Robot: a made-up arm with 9 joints. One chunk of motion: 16 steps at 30 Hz.
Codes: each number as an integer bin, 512 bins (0 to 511) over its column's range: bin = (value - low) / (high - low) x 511, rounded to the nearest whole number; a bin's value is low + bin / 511 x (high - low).
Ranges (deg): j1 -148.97..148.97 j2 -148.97..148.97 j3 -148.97..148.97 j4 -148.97..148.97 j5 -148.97..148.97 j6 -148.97..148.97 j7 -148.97..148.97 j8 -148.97..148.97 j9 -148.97..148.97
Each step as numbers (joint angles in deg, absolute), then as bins.
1 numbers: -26.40 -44.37 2.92 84.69 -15.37 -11.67 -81.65 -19.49 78.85
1 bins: 210 179 261 401 229 235 115 222 391
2 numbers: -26.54 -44.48 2.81 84.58 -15.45 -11.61 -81.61 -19.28 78.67
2 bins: 210 179 260 401 229 236 116 222 390
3 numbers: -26.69 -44.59 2.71 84.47 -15.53 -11.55 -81.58 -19.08 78.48
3 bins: 210 179 260 400 229 236 116 223 390
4 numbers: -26.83 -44.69 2.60 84.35 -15.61 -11.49 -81.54 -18.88 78.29
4 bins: 209 179 260 400 229 236 116 223 390
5 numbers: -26.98 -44.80 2.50 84.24 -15.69 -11.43 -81.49 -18.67 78.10
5 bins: 209 179 260 400 229 236 116 223 389
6 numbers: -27.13 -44.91 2.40 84.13 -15.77 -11.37 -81.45 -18.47 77.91
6 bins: 209 178 260 400 228 236 116 224 389
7 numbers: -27.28 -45.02 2.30 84.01 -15.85 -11.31 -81.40 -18.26 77.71
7 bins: 209 178 259 400 228 236 116 224 389
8 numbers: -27.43 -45.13 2.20 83.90 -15.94 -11.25 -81.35 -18.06 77.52
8 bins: 208 178 259 399 228 236 116 225 388
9 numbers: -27.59 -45.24 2.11 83.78 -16.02 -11.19 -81.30 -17.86 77.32
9 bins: 208 178 259 399 228 236 116 225 388
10 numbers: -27.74 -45.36 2.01 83.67 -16.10 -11.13 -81.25 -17.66 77.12
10 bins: 208 178 259 399 228 236 116 225 388
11 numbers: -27.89 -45.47 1.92 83.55 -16.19 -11.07 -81.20 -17.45 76.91
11 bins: 208 178 259 399 228 237 116 226 387
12 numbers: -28.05 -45.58 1.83 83.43 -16.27 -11.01 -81.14 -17.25 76.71
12 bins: 207 177 259 399 228 237 116 226 387
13 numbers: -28.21 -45.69 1.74 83.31 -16.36 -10.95 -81.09 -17.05 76.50
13 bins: 207 177 258 398 227 237 116 226 387
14 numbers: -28.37 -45.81 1.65 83.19 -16.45 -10.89 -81.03 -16.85 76.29
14 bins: 207 177 258 398 227 237 117 227 386
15 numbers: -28.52 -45.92 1.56 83.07 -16.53 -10.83 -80.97 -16.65 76.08
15 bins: 207 177 258 398 227 237 117 227 386
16 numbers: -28.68 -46.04 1.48 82.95 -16.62 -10.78 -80.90 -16.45 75.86
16 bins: 206 177 258 398 227 237 117 227 386
